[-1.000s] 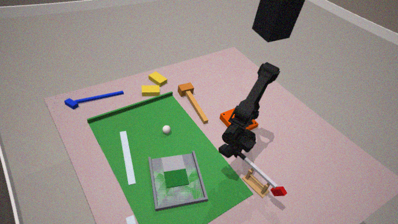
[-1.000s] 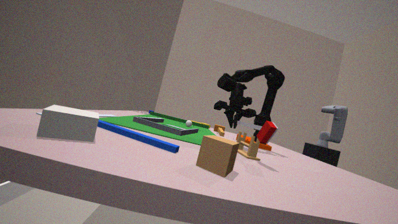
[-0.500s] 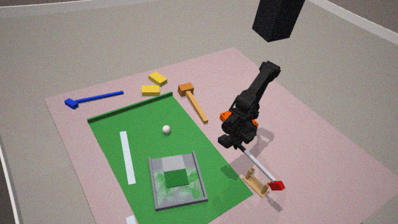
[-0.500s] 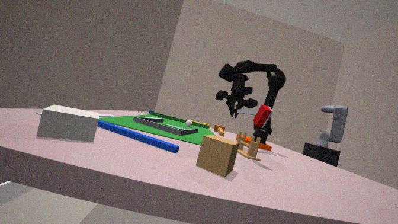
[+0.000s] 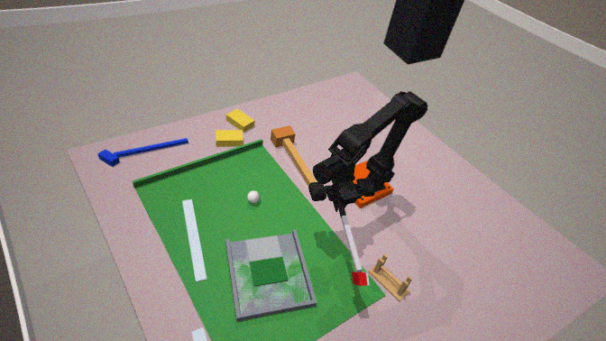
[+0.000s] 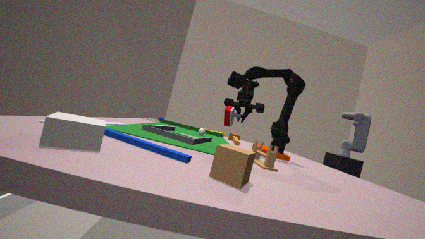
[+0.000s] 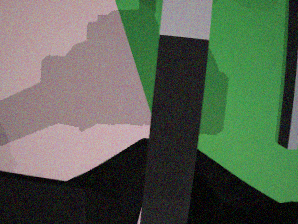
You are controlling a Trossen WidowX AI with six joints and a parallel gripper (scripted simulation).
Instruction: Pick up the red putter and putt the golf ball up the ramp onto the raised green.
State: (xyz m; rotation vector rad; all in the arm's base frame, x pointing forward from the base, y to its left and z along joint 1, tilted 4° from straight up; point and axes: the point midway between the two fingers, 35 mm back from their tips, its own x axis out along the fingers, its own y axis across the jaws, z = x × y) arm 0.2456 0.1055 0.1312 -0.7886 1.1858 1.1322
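My gripper tip is now 110 mm to the right of the red putter, 30 mm short of it and 20 mm below it. Round my gripper tip: white golf ball 230 mm to the right, 180 mm ahead, 100 mm below; green mat 240 mm ahead, 130 mm below, 100 mm to the right; wooden rack 210 mm to the left, 90 mm below, 80 mm behind.
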